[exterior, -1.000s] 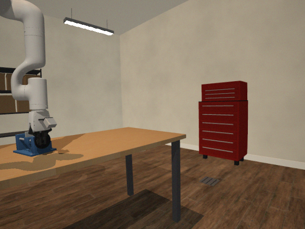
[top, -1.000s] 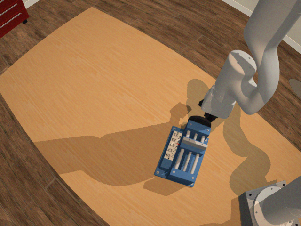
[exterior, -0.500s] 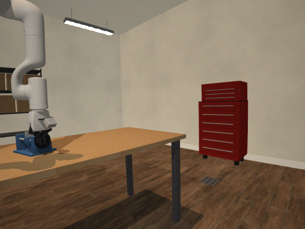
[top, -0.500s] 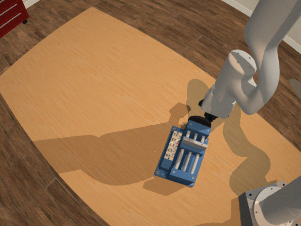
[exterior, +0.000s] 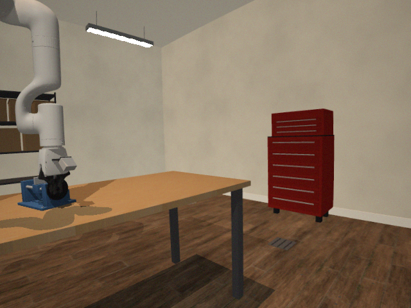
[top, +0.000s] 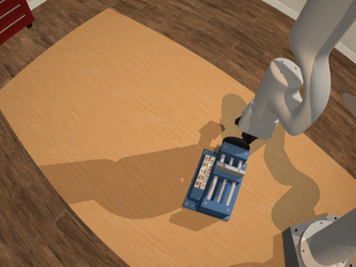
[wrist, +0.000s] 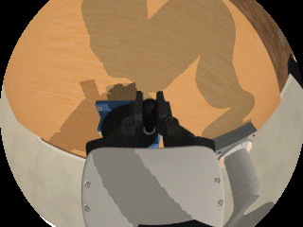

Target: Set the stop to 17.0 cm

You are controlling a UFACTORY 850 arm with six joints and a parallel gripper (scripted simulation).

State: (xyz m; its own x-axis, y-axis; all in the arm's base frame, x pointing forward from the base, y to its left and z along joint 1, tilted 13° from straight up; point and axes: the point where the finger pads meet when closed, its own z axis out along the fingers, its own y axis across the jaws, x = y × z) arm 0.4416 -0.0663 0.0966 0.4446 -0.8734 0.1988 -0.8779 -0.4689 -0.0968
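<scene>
Now: hand 140 mm to the right of the grey stop bar and 20 mm past it. From my hand the other things lie so: black handwheel 20 mm to the left.
</scene>
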